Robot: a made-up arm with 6 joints. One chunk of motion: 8 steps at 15 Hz.
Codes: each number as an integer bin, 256 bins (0 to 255) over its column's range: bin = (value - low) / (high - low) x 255, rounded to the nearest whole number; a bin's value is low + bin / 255 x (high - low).
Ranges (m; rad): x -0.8..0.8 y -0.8..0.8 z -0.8..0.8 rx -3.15..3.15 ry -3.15..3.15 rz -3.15..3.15
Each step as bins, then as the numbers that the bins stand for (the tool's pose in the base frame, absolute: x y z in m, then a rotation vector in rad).
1 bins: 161 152 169 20 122 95
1 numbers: 0.2102 0.1537 0.2604 -2.6559 -0.1359 -0.8029
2 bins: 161 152 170 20 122 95
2 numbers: 0.2102 0.1537 0.2667 -2.6559 -0.1359 -0.8029
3 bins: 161 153 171 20 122 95
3 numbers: 0.2102 0.1600 0.2729 -2.6559 -0.1359 -0.8029
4 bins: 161 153 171 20 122 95
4 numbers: 0.2102 0.1600 0.2729 -2.6559 -0.1359 -0.8029
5 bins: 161 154 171 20 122 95
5 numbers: 0.2102 0.1663 0.2729 -2.6559 -0.1359 -0.8029
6 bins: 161 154 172 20 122 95
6 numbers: 0.2102 0.1663 0.2792 -2.6559 -0.1359 -0.8029
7 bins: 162 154 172 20 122 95
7 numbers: 0.2165 0.1663 0.2792 -2.6559 -0.1359 -0.8029
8 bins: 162 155 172 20 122 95
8 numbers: 0.2165 0.1725 0.2792 -2.6559 -0.1359 -0.8029
